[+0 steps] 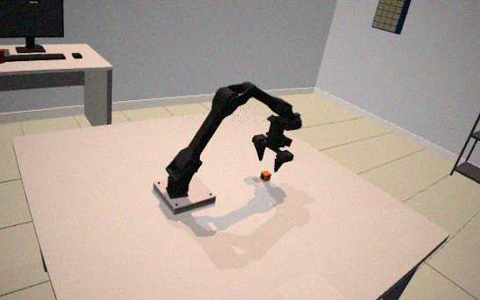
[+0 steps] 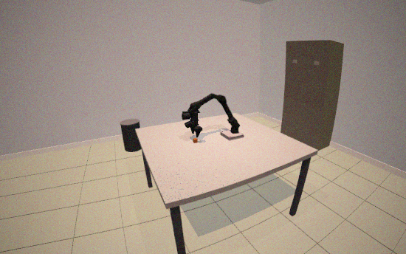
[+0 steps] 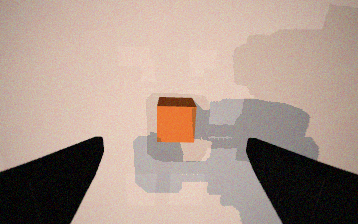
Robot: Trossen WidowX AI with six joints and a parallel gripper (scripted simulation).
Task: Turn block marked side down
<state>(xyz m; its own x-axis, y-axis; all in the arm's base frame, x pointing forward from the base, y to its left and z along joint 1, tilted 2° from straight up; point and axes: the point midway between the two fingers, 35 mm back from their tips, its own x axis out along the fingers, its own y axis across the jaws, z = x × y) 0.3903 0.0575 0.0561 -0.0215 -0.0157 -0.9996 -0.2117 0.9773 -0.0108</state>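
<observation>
The orange block is 5 cm below my gripper tip and 1 cm behind it.
</observation>
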